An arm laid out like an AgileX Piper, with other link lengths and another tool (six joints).
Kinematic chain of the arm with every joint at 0, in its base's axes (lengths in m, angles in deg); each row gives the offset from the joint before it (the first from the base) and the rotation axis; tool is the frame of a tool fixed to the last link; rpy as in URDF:
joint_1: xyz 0 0 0.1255 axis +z
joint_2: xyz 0 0 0 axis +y
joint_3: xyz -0.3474 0 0.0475 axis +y
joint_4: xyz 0.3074 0 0.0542 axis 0.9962 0 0.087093
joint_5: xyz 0 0 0 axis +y
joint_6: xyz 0.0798 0 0.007 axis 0.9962 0 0.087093
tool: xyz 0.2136 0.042 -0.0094 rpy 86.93 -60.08 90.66
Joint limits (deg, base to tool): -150..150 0..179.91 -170..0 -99.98..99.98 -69.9..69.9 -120..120
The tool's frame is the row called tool.
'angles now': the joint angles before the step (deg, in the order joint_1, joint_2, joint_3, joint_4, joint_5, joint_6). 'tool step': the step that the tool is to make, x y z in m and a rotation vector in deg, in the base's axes. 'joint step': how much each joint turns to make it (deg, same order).
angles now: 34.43 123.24 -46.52 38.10 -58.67 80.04
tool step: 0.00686 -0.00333 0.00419 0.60 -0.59 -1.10
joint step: -0.29 0.29 -1.21 0.91 0.01 -0.17
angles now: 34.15 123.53 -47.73 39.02 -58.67 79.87
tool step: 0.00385 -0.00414 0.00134 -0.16 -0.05 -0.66
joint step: -0.40 0.00 -0.52 0.52 0.28 -0.63
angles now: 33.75 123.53 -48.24 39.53 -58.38 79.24
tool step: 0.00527 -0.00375 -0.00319 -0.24 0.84 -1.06
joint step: -0.24 0.23 -1.15 1.60 1.31 -1.37
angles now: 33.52 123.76 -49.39 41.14 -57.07 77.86
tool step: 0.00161 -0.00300 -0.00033 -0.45 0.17 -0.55
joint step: -0.12 0.00 -0.29 0.80 0.23 -0.91
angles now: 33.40 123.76 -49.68 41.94 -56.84 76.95
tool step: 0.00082 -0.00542 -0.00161 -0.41 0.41 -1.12
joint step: 0.00 -0.01 -0.22 1.61 0.24 -1.10
